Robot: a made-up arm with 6 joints. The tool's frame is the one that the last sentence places.
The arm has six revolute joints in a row. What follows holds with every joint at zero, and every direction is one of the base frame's.
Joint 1 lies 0.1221 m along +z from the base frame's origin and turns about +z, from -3.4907 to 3.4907 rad.
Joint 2 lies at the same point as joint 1 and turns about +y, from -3.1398 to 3.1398 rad.
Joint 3 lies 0.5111 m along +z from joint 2 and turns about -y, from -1.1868 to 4.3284 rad.
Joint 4 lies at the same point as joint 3 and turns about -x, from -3.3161 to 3.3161 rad.
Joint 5 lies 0.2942 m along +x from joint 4 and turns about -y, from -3.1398 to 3.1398 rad.
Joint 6 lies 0.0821 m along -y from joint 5 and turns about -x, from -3.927 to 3.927 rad.
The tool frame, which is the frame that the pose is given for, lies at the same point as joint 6; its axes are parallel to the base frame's.
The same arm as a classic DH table. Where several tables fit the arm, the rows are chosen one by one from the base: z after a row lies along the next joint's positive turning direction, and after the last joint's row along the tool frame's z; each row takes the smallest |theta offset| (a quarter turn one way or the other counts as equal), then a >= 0, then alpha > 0; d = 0 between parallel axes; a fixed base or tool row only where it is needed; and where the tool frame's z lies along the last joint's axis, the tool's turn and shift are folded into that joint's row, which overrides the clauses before.
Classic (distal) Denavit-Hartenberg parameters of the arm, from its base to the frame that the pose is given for. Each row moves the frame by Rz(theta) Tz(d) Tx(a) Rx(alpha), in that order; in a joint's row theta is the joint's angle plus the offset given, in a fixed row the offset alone. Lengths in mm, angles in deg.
joint 1: a 0.0, alpha -90.00, d 122.1, theta offset 0.00
joint 2: a 511.1, alpha 180.00, d 0.0, theta offset -90.00
joint 3: a 0.0, alpha -90.00, d 0.0, theta offset 0.00
joint 4: a 0.0, alpha 90.00, d -294.2, theta offset 0.00
joint 5: a 0.0, alpha -90.00, d 82.1, theta offset 0.00
joint 6: a 0.0, alpha 90.00, d 0.0, theta offset 90.00
tool (fixed): a 0.0, alpha 0.00, d 0.0, theta offset -90.00
Joint limits (deg, base to tool): -200.00..200.00 -179.90..179.90 -68.00..248.00 -190.00..190.00 -179.90..179.90 -225.00..225.00

